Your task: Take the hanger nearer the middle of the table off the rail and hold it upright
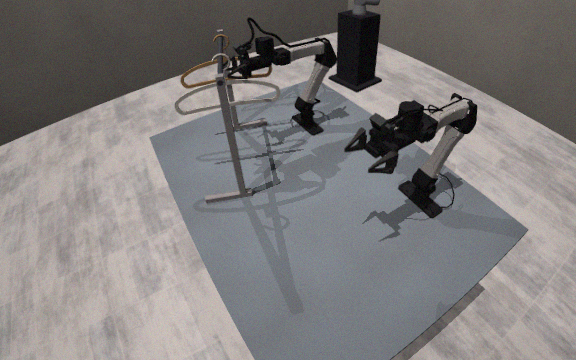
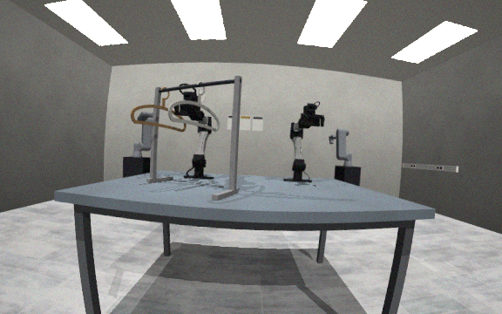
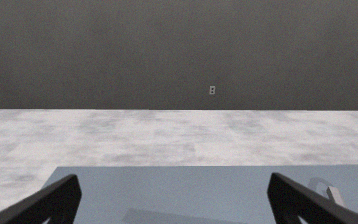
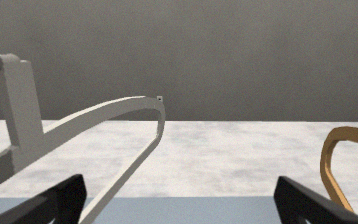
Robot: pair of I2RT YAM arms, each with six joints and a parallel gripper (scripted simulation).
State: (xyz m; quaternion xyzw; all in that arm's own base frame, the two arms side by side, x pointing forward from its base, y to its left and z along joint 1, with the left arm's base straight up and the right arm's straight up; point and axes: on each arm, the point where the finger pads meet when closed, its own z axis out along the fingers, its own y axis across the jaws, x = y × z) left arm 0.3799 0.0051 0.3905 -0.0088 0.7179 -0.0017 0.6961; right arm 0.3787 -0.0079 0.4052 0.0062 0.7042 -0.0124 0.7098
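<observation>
Now: right hand 5 cm short of the white hanger, 9 cm to the right of it and 1 cm below it. Also, from my right hand: orange hanger (6 cm behind, 12 cm to the right, 1 cm above); then rack (3 cm ahead, 5 cm to the left, 15 cm below).
</observation>
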